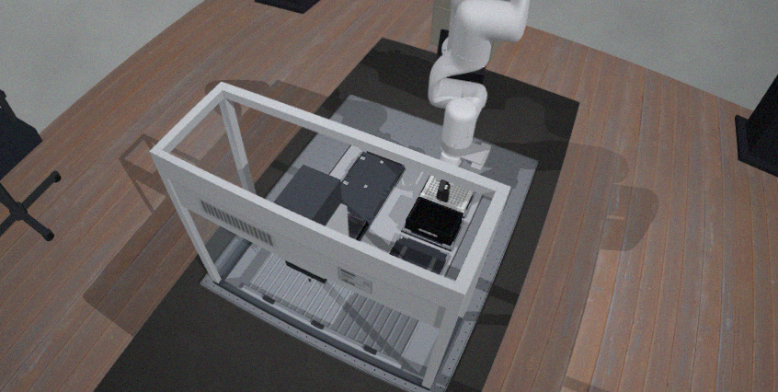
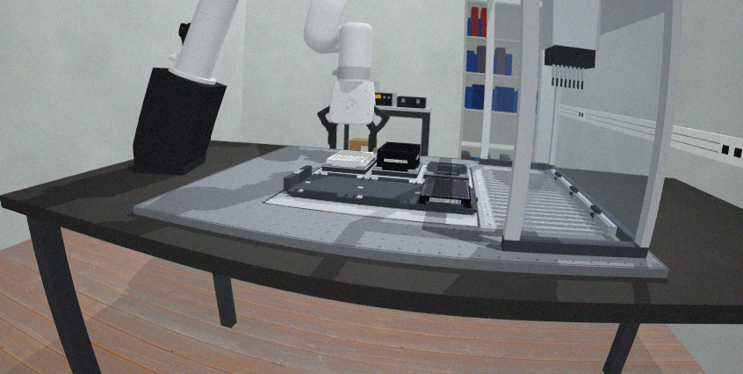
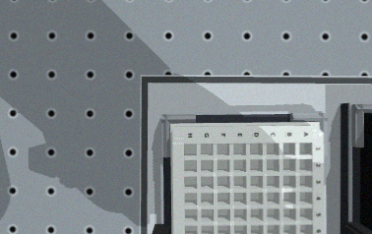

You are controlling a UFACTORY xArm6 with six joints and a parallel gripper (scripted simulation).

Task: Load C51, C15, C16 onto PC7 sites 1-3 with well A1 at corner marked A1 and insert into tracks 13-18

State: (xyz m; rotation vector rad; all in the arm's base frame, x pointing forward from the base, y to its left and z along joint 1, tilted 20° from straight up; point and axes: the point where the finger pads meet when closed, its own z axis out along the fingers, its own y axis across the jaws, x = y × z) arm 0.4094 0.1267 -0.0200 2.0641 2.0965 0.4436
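Right now the white 96-well plate C15 is 30 mm below my hand. The rest, counted from my hand: apron (120 mm to the right, 110 mm ahead, 50 mm below); nest S3 (220 mm ahead, 40 mm below, 10 mm to the left); nest S1 (40 mm below).
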